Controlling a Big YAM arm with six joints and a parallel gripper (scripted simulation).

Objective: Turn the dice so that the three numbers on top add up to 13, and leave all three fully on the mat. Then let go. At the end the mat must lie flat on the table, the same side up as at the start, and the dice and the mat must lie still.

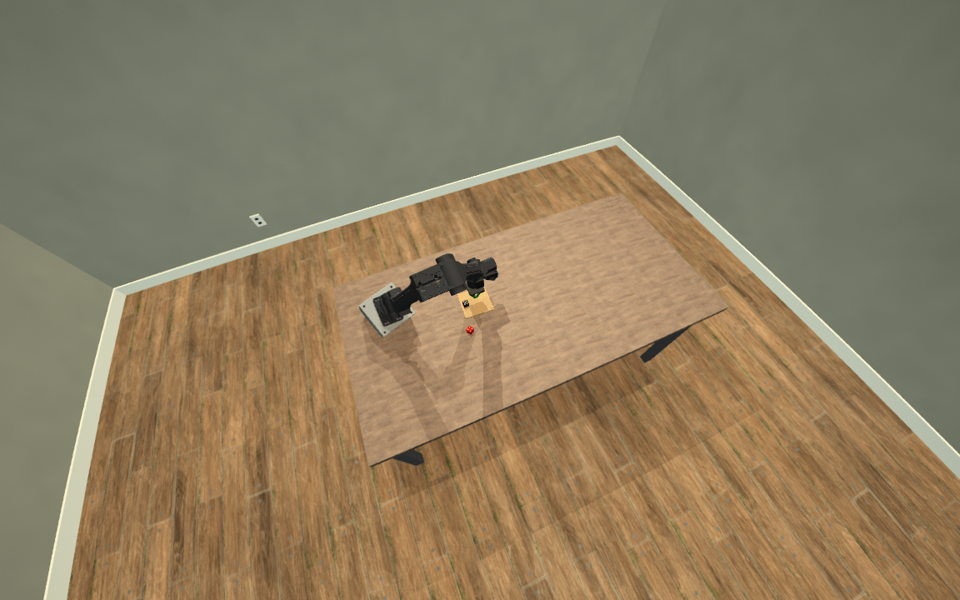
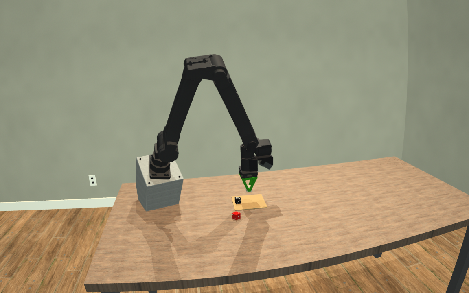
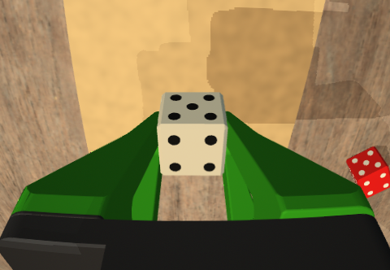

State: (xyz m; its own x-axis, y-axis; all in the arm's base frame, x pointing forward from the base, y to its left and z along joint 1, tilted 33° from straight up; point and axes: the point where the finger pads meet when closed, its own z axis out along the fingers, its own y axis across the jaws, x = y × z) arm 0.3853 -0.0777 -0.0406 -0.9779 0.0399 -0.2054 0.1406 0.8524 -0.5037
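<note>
Right now my hand is 70 mm above the tan mat. Also, from my hand: black die (50 mm behind, 10 mm to the left, 50 mm below); then white die (right at my hand); then red die (100 mm behind, 120 mm to the right, 60 mm below).
</note>
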